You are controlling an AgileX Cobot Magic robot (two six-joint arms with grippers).
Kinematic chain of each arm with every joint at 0, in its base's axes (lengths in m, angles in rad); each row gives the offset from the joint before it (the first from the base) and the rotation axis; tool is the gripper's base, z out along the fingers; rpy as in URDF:
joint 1: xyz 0 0 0.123 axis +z
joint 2: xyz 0 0 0 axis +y
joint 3: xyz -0.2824 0 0.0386 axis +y
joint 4: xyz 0.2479 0 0.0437 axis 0.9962 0 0.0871
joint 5: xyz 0 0 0 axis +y
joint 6: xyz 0.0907 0 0.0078 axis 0.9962 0 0.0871
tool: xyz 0 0 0 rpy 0 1.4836 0
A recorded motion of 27 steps. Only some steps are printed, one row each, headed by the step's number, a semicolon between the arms.
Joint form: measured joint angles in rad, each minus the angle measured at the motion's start. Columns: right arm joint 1, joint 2, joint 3, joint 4, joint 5, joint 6; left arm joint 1, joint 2, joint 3, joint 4, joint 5, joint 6.
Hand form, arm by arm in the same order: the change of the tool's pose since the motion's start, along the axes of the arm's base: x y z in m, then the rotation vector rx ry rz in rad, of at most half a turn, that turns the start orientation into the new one. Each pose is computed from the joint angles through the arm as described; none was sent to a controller.
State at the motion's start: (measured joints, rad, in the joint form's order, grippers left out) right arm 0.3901 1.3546 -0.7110 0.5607 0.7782 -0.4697; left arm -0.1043 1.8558 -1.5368 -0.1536 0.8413 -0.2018
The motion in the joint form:
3: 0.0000 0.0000 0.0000 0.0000 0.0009 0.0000; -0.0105 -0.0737 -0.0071 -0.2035 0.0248 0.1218
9: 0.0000 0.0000 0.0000 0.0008 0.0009 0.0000; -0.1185 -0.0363 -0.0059 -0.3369 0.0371 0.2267
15: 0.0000 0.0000 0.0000 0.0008 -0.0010 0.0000; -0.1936 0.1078 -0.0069 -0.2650 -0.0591 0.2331
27: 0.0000 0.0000 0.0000 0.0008 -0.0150 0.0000; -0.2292 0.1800 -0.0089 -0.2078 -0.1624 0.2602
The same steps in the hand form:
3: -0.0001 0.0000 0.0000 -0.0001 0.0008 0.0004; -0.0146 -0.0166 0.0342 -0.1471 -0.0642 -0.0804
9: -0.0001 0.0000 0.0000 0.0006 0.0011 0.0000; -0.0204 -0.0683 0.0222 -0.2280 -0.0246 -0.2495
15: 0.0001 0.0000 0.0000 0.0007 -0.0006 -0.0009; -0.0026 -0.0982 -0.0362 -0.1385 0.0247 -0.3041
27: 0.0013 0.0000 0.0002 0.0016 -0.0131 -0.0072; 0.0076 -0.1117 -0.0647 -0.0638 -0.0174 -0.3489

